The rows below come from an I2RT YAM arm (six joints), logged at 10 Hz.
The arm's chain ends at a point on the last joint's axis. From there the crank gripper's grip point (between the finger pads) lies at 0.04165 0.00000 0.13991 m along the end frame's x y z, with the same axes.
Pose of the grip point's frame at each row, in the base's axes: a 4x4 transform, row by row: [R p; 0 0 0 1], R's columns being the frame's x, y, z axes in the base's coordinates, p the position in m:
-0.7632, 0.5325, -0.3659, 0.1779; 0.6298, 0.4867, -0.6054, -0.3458; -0.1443, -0.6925, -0.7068, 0.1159; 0, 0, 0, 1
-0.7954, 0.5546, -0.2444, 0.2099; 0.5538, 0.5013, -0.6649, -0.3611; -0.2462, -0.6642, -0.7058, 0.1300; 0, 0, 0, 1
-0.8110, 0.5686, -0.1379, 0.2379; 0.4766, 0.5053, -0.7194, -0.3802; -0.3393, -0.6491, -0.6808, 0.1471; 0, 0, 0, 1
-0.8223, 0.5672, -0.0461, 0.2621; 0.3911, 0.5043, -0.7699, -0.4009; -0.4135, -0.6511, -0.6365, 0.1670; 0, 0, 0, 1
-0.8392, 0.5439, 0.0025, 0.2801; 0.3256, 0.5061, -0.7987, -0.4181; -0.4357, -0.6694, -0.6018, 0.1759; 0, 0, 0, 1
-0.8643, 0.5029, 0.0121, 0.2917; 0.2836, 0.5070, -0.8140, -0.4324; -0.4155, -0.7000, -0.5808, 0.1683; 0, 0, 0, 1
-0.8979, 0.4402, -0.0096, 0.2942; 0.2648, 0.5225, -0.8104, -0.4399; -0.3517, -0.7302, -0.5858, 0.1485; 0, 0, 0, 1
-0.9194, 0.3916, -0.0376, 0.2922; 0.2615, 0.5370, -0.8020, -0.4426; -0.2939, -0.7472, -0.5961, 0.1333; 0, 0, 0, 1
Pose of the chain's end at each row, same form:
-0.7632, 0.5325, -0.3659, 0.2609; 0.6298, 0.4867, -0.6054, -0.2873; -0.1443, -0.6925, -0.7068, 0.2208; 0, 0, 0, 1
-0.7954, 0.5546, -0.2444, 0.2772; 0.5538, 0.5013, -0.6649, -0.2911; -0.2462, -0.6642, -0.7058, 0.2390; 0, 0, 0, 1
-0.8110, 0.5686, -0.1379, 0.2910; 0.4766, 0.5053, -0.7194, -0.2994; -0.3393, -0.6491, -0.6808, 0.2565; 0, 0, 0, 1
-0.8223, 0.5672, -0.0461, 0.3028; 0.3911, 0.5043, -0.7699, -0.3095; -0.4135, -0.6511, -0.6365, 0.2733; 0, 0, 0, 1
-0.8392, 0.5439, 0.0025, 0.3147; 0.3256, 0.5061, -0.7987, -0.3199; -0.4357, -0.6694, -0.6018, 0.2782; 0, 0, 0, 1
-0.8643, 0.5029, 0.0121, 0.3260; 0.2836, 0.5070, -0.8140, -0.3303; -0.4155, -0.7000, -0.5808, 0.2669; 0, 0, 0, 1
-0.8979, 0.4402, -0.0096, 0.3329; 0.2648, 0.5225, -0.8104, -0.3375; -0.3517, -0.7302, -0.5858, 0.2451; 0, 0, 0, 1
-0.9194, 0.3916, -0.0376, 0.3358; 0.2615, 0.5370, -0.8020, -0.3413; -0.2939, -0.7472, -0.5961, 0.2289; 0, 0, 0, 1

